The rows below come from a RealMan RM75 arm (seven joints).
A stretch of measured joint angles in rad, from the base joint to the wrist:
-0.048 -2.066 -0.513 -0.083 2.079 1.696 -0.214
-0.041 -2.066 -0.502 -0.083 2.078 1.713 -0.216
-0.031 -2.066 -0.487 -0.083 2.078 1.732 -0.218
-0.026 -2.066 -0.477 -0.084 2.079 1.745 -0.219
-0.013 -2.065 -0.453 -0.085 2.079 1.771 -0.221
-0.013 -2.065 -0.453 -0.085 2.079 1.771 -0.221
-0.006 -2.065 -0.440 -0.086 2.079 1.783 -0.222
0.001 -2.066 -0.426 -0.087 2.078 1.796 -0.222
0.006 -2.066 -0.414 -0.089 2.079 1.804 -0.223
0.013 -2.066 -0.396 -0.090 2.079 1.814 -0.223
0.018 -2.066 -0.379 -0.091 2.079 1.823 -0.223
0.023 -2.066 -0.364 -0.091 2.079 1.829 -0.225
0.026 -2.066 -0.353 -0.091 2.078 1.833 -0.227
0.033 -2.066 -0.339 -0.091 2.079 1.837 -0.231
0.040 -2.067 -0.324 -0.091 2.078 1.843 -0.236
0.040 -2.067 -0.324 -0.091 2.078 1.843 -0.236
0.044 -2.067 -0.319 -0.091 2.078 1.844 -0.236
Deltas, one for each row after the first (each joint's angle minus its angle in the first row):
0.007 0.000 0.011 0.000 -0.001 0.017 -0.002
0.017 0.000 0.026 0.000 -0.001 0.036 -0.004
0.022 0.000 0.036 -0.001 0.000 0.049 -0.005
0.035 0.001 0.060 -0.002 0.000 0.075 -0.007
0.035 0.001 0.060 -0.002 0.000 0.075 -0.007
0.042 0.001 0.073 -0.003 0.000 0.087 -0.008
0.049 0.000 0.087 -0.004 -0.001 0.100 -0.008
0.054 0.000 0.099 -0.006 0.000 0.108 -0.009
0.061 0.000 0.117 -0.007 0.000 0.118 -0.009
0.066 0.000 0.134 -0.008 0.000 0.127 -0.009
0.071 0.000 0.149 -0.008 0.000 0.133 -0.011
0.074 0.000 0.160 -0.008 -0.001 0.137 -0.013
0.081 0.000 0.174 -0.008 0.000 0.141 -0.017
0.088 -0.001 0.189 -0.008 -0.001 0.147 -0.022
0.088 -0.001 0.189 -0.008 -0.001 0.147 -0.022
0.092 -0.001 0.194 -0.008 -0.001 0.148 -0.022

